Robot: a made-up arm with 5 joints. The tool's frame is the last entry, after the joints.
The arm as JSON. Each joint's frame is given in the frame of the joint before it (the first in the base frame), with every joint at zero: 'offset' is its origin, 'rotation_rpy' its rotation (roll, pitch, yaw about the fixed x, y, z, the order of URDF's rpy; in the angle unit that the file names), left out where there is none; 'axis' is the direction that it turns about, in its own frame. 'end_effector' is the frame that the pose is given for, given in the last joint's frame.
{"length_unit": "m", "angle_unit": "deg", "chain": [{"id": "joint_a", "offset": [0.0, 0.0, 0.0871], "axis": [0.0, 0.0, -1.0]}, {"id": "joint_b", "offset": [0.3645, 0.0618, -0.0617], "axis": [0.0, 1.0, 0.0]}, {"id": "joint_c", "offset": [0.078, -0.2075, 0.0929], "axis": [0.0, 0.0, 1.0]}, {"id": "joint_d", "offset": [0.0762, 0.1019, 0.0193], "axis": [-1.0, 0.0, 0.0]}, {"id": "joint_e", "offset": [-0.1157, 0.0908, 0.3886], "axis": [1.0, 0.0, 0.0]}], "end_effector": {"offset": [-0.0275, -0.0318, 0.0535]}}
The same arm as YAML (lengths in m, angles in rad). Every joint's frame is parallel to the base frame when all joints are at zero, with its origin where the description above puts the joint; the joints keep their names.
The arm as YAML. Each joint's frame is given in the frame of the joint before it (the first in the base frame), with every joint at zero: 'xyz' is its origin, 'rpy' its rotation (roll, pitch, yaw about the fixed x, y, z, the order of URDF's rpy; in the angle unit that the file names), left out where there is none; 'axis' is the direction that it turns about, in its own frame. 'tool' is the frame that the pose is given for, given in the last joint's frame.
units:
  length: m
  angle: rad
joints:
  - name: joint_a
    type: revolute
    origin:
      xyz: [0.0, 0.0, 0.0871]
    axis: "-z"
  - name: joint_b
    type: revolute
    origin:
      xyz: [0.3645, 0.0618, -0.0617]
    axis: "+y"
  - name: joint_c
    type: revolute
    origin:
      xyz: [0.078, -0.2075, 0.0929]
    axis: "+z"
  - name: joint_d
    type: revolute
    origin:
      xyz: [0.0762, 0.1019, 0.0193]
    axis: "-x"
  - name: joint_e
    type: revolute
    origin:
      xyz: [-0.1157, 0.0908, 0.3886]
    axis: "+x"
tool:
  origin:
    xyz: [-0.0275, -0.0318, 0.0535]

